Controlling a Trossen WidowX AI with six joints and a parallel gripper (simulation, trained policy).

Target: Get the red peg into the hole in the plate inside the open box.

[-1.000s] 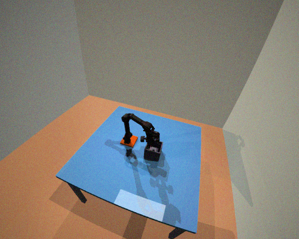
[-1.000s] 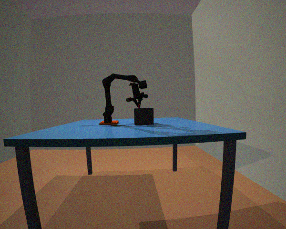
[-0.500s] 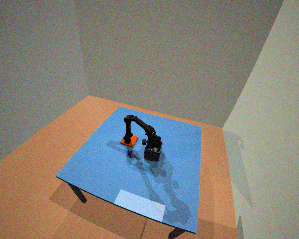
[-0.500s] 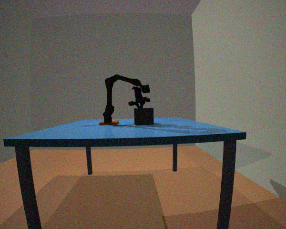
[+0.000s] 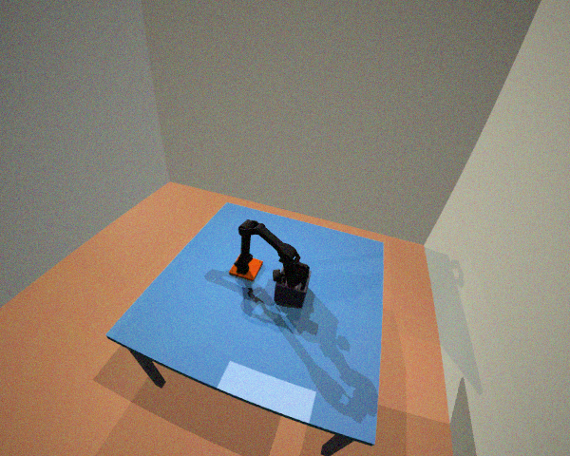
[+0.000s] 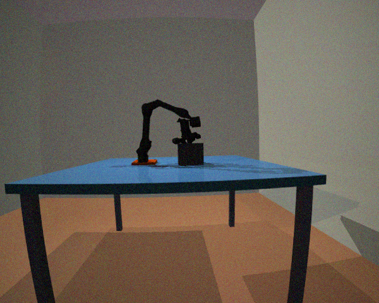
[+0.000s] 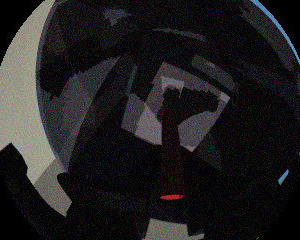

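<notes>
The red peg lies 1 cm to the right of my gripper tip and 1 cm above it.
</notes>
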